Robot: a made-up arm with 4 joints.
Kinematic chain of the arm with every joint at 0, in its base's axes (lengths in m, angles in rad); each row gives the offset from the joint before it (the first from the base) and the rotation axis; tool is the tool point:
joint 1: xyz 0 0 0.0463 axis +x
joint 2: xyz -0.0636 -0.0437 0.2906 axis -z
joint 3: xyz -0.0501 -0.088 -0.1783 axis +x
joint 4: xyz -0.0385 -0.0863 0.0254 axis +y
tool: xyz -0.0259 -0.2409 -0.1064
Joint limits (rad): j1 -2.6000..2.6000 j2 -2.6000..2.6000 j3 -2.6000..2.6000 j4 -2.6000..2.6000
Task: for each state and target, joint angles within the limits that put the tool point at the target. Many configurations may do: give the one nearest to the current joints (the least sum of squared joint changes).
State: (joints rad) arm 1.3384 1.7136 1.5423 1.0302
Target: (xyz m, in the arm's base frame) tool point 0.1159 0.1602 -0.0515
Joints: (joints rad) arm 0.8010 2.4279 1.9785 0.9780
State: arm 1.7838 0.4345 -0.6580 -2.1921
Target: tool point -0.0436 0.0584 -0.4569
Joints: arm 2.3239 -0.0225 -0.3934 -2.2197
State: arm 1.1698 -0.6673 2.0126 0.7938
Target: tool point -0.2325 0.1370 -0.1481
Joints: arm 1.2262 -0.6395 1.8862 0.9703
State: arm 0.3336 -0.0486 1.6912 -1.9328
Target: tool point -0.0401 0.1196 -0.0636
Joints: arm 0.4094 0.0278 2.2677 -1.7172
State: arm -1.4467 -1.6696 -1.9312 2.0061
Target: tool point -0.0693 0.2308 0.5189
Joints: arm -1.0385 -0.8653 -1.1755 1.6871
